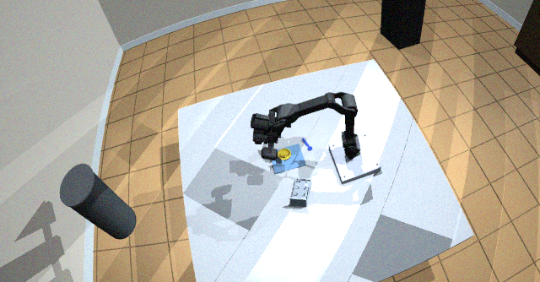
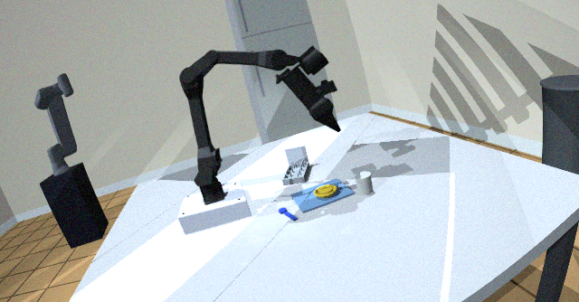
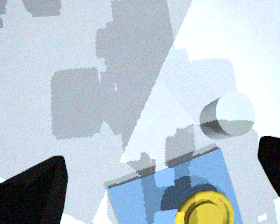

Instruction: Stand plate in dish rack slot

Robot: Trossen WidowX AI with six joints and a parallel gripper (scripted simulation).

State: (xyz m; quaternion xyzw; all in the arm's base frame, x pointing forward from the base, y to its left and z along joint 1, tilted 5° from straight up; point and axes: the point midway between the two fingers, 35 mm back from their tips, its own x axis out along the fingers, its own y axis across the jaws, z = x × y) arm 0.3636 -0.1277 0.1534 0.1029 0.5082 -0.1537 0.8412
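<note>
Now: gripper tip 150 mm above the yellow plate, 90 mm past it and 30 mm to the left of it. Also, from my gripper tip: grey dish rack: 190 mm to the left, 140 mm below, 90 mm behind; then white cup: 140 mm below, 100 mm to the right; then light blue mat: 160 mm below, 100 mm behind, 10 mm to the right.
</note>
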